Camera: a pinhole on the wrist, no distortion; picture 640 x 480 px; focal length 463.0 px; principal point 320.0 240.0 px. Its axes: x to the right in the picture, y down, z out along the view. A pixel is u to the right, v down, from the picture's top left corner.
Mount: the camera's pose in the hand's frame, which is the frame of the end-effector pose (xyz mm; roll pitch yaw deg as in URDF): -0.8 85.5 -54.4 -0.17 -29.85 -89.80
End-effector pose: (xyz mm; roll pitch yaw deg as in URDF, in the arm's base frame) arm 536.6 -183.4 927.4 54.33 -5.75 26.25
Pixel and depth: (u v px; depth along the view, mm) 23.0 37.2 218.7
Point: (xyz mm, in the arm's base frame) 365.9 -121.7 1211.1
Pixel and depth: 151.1 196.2 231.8
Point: 457.7 -138.8 1207.4
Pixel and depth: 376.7 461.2 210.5
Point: 613.5 -163.7 1155.0
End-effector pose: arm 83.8 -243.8 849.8 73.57 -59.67 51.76
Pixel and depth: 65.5 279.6 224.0
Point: -86.4 -442.6 1023.9
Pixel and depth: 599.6 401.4 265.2
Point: 208.5 -444.9 1004.2
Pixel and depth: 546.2 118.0 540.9
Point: 276.7 -788.9 866.1
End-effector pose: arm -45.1 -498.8 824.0 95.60 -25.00 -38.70
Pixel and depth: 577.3 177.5 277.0
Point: -261.4 -671.5 866.0
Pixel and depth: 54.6 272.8 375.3
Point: -302.4 -559.1 1234.3
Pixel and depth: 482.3 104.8 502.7
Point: -496.9 -758.6 885.3
